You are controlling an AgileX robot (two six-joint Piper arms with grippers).
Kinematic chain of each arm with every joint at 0, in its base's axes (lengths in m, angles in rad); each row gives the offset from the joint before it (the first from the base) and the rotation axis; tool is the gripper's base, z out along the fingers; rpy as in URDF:
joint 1: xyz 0 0 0.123 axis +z
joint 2: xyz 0 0 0 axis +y
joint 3: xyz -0.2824 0 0.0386 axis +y
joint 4: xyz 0.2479 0 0.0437 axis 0.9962 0 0.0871
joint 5: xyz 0 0 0 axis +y
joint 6: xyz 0.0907 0 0.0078 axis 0.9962 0 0.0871
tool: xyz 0 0 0 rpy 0 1.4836 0
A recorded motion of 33 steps. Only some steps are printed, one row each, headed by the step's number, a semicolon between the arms.
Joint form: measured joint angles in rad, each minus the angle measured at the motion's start. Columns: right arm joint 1, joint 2, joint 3, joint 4, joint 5, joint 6; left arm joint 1, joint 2, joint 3, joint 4, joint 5, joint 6.
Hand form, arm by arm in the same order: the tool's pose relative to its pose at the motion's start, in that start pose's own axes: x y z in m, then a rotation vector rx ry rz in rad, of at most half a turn. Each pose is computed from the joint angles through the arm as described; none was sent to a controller.
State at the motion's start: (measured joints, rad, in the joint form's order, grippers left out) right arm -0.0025 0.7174 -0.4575 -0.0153 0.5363 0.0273; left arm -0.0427 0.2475 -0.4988 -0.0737 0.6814 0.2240
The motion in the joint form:
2: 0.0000 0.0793 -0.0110 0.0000 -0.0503 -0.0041; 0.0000 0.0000 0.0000 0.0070 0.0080 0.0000
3: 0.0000 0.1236 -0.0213 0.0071 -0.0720 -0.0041; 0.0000 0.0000 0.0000 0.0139 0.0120 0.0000
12: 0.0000 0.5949 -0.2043 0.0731 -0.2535 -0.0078; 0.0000 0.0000 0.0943 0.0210 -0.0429 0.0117
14: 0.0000 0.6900 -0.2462 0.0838 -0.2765 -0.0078; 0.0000 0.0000 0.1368 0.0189 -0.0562 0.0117
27: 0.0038 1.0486 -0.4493 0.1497 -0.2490 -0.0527; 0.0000 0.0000 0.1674 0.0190 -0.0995 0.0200
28: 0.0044 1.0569 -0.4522 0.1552 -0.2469 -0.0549; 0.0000 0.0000 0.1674 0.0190 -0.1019 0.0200
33: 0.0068 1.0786 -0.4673 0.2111 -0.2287 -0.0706; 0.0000 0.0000 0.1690 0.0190 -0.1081 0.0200
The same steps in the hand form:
2: -0.0063 0.0003 0.0137 -0.0005 0.0180 -0.0046; 0.0008 0.0002 0.0000 -0.0025 0.0088 0.0054
3: -0.0101 0.0007 0.0211 -0.0037 0.0304 0.0015; 0.0012 0.0005 0.0000 -0.0059 0.0137 0.0107
12: -0.0497 0.0038 0.1111 -0.0178 0.1377 0.0613; 0.0226 -0.0017 0.0155 -0.0054 0.0539 0.0246
14: -0.0530 0.0041 0.1326 -0.0170 0.1679 0.0722; 0.0336 -0.0033 0.0218 0.0003 0.0824 0.0213
27: -0.0519 0.0079 0.2186 -0.0272 0.3503 0.0908; 0.0388 -0.0038 0.0263 -0.0036 0.0703 0.0289
28: -0.0508 0.0083 0.2206 -0.0284 0.3577 0.0937; 0.0386 -0.0037 0.0263 -0.0042 0.0680 0.0290
33: -0.0494 0.0108 0.2255 -0.0403 0.3819 0.1321; 0.0385 -0.0037 0.0266 -0.0053 0.0635 0.0290

